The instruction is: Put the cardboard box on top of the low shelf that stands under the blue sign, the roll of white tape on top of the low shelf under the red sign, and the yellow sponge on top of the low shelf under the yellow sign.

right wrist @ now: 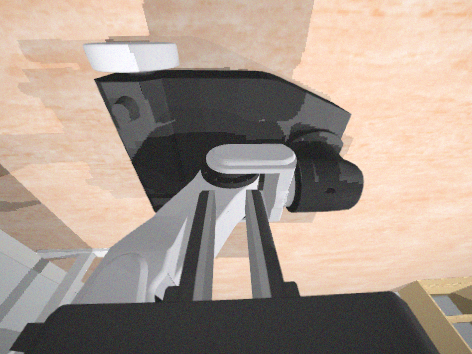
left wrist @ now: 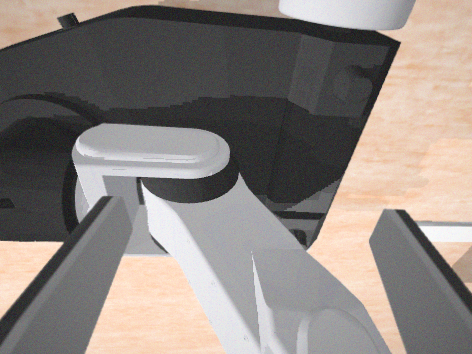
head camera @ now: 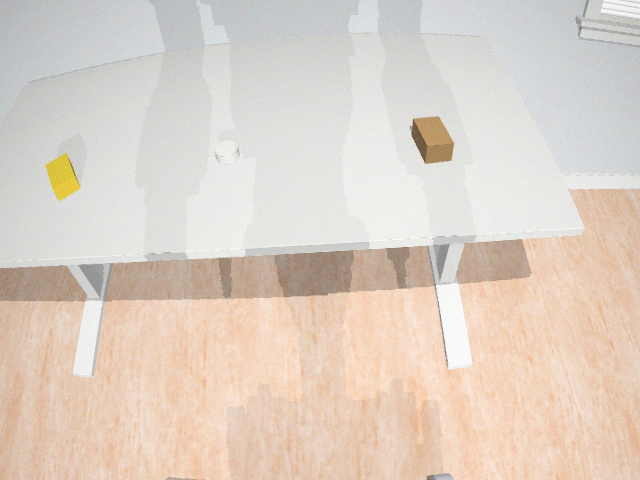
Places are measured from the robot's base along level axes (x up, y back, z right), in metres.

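Pixels of known places: left gripper, fingertip midpoint: (left wrist: 249, 218); right gripper, fingertip midpoint: (right wrist: 230, 200).
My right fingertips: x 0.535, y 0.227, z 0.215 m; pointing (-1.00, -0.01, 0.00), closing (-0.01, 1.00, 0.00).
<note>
Behind a point stands the place of what it marks.
The brown cardboard box (head camera: 433, 139) {x 0.770, y -0.637, z 0.205 m} rests on the right part of the white table (head camera: 310, 206) {x 0.720, y -0.510, z -0.043 m} in the head view. The roll of white tape (head camera: 226, 152) {x 0.744, y -0.648, z -0.215 m} lies left of the table's middle. The yellow sponge (head camera: 62, 176) {x 0.765, y -0.605, z -0.606 m} is near the table's left end. My left gripper (left wrist: 249, 218) {x 0.533, y 0.181, z -0.219 m} has its fingers wide open and empty. My right gripper (right wrist: 230, 200) {x 0.535, y 0.227, z 0.215 m} is slightly open, with a narrow gap and nothing between its fingers. Neither gripper shows in the head view; both are away from the objects. The coloured signs do not show.
The table's front edge (head camera: 305, 249) {x 0.707, y -0.423, z -0.053 m} faces me, with a white foot (head camera: 452, 325) at the right and another foot (head camera: 88, 335) at the left reaching over the wood floor. A wall stands behind the table. A tan wooden frame (right wrist: 436, 315) {x 0.305, y 2.299, z -1.808 m} shows at the lower right in the right wrist view.
</note>
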